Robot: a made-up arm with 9 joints.
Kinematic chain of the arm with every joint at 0, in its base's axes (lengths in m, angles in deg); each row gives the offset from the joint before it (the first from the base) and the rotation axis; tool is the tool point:
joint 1: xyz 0 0 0.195 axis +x
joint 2: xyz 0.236 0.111 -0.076 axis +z
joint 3: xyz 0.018 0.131 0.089 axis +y
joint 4: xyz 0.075 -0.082 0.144 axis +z
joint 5: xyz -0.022 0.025 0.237 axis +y
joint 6: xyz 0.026 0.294 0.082 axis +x
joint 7: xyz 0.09 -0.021 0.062 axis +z
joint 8: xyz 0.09 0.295 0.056 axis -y
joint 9: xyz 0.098 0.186 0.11 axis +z
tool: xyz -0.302 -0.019 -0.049
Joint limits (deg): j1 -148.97..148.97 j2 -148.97..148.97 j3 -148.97..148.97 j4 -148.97..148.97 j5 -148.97..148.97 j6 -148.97..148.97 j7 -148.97..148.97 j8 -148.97..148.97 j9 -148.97..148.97
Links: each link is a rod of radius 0.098 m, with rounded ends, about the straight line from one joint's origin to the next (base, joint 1, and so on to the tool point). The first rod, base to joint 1, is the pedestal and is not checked.
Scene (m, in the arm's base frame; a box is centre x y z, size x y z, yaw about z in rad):
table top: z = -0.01
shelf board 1: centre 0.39 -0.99 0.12 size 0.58 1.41 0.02 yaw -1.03
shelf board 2: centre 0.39 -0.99 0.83 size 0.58 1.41 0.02 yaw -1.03
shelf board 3: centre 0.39 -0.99 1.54 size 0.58 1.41 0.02 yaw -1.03
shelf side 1: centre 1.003 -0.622 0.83 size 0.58 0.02 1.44 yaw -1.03
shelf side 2: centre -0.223 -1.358 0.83 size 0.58 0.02 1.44 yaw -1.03
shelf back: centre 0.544 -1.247 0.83 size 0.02 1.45 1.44 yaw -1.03
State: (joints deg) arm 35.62 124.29 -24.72 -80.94 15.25 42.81 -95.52 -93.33 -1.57
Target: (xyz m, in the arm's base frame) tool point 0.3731 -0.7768 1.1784
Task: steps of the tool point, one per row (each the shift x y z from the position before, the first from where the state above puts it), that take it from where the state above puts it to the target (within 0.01 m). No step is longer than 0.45 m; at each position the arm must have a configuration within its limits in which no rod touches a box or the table.
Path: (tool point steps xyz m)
1: 0.0024 -0.1949 0.2522
2: -0.1125 -0.3023 0.1695
3: -0.2142 -0.3377 0.0207

